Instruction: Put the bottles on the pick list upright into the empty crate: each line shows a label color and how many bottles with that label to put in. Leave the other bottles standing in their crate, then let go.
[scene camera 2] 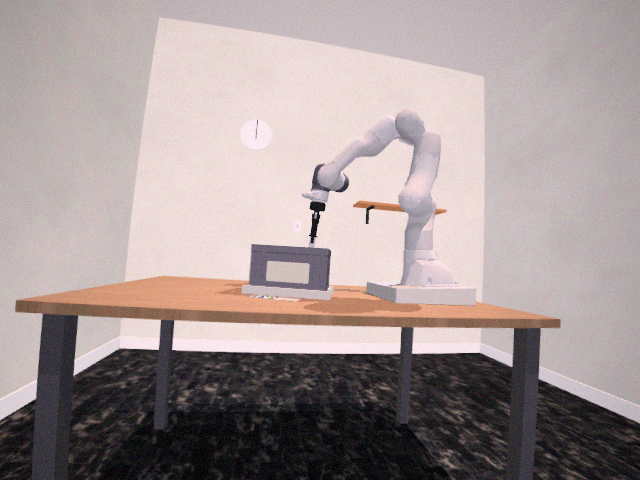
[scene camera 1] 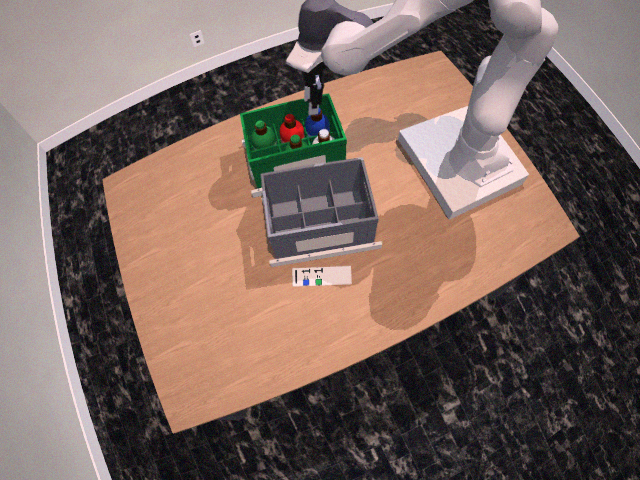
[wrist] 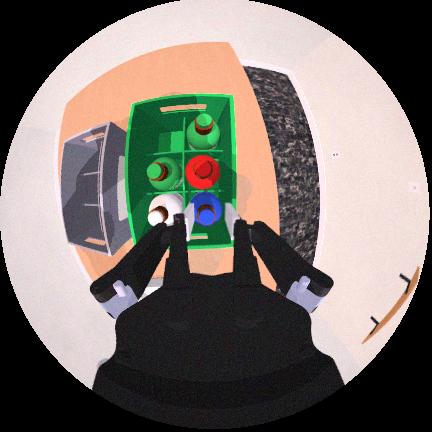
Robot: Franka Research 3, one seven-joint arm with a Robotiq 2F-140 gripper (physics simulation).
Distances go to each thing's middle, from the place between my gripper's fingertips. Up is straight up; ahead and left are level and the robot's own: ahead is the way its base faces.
Labels:
Right now the red bottle point(wrist: 202, 171) is 90 mm below my hand, 70 mm ahead of it and 10 mm to the left of it. From my hand the other things lie so: white bottle point(wrist: 161, 207) (100 mm to the left, 90 mm below, 10 mm behind); then pick list point(scene camera 1: 339, 275) (450 mm to the left, 180 mm below, 90 mm ahead); then white strip point(scene camera 2: 246, 289) (390 mm to the left, 160 mm below, 60 mm ahead).

